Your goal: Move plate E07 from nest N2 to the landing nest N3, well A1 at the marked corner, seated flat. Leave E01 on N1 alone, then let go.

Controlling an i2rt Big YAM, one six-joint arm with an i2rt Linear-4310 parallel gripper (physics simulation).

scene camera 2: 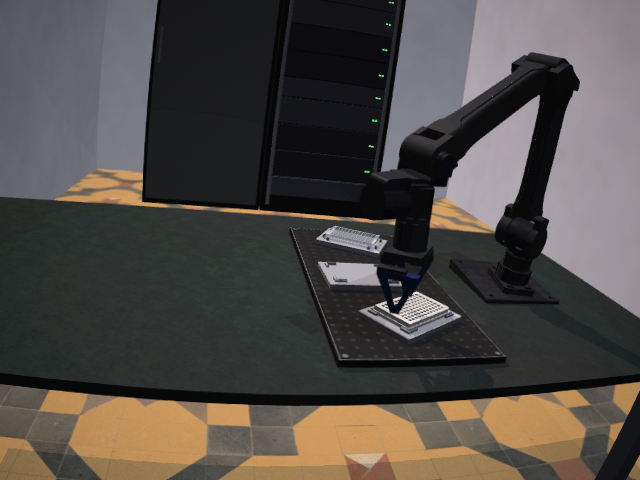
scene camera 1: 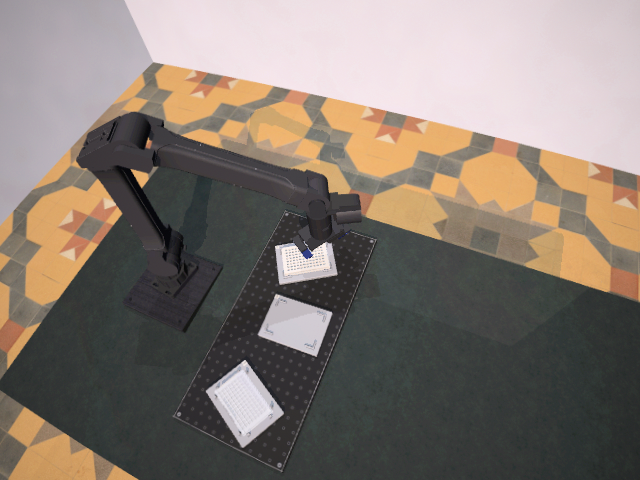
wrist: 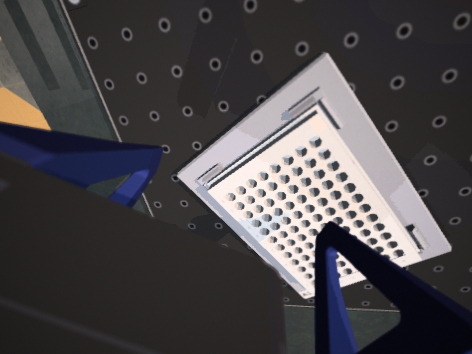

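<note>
A cream well plate (scene camera 1: pixel 299 266) (scene camera 2: pixel 421 310) (wrist: pixel 300 200) sits on a light grey nest (scene camera 1: pixel 307 279) (scene camera 2: pixel 385 322) (wrist: pixel 382 175) at one end of the board; a small A1 mark shows at a nest corner in the wrist view. A white plate (scene camera 1: pixel 242 400) (scene camera 2: pixel 351 236) sits on the nest (scene camera 1: pixel 258 429) at the other end. The middle nest (scene camera 1: pixel 294 325) (scene camera 2: pixel 351 274) holds no plate. The names E07, E01 and N1 to N3 cannot be read. My gripper (scene camera 1: pixel 326 243) (scene camera 2: pixel 395 307) (wrist: pixel 244 195) is open and empty above the cream plate's nest, one finger over the plate, the other off its side.
The nests stand in a row on a dark perforated board (scene camera 1: pixel 310 372) (scene camera 2: pixel 351 330) (wrist: pixel 280 25) on the dark green table (scene camera 1: pixel 439 387) (scene camera 2: pixel 155 299). The arm's base plate (scene camera 1: pixel 199 299) (scene camera 2: pixel 465 276) is beside the board. A black cabinet (scene camera 2: pixel 211 103) stands beyond the table.
</note>
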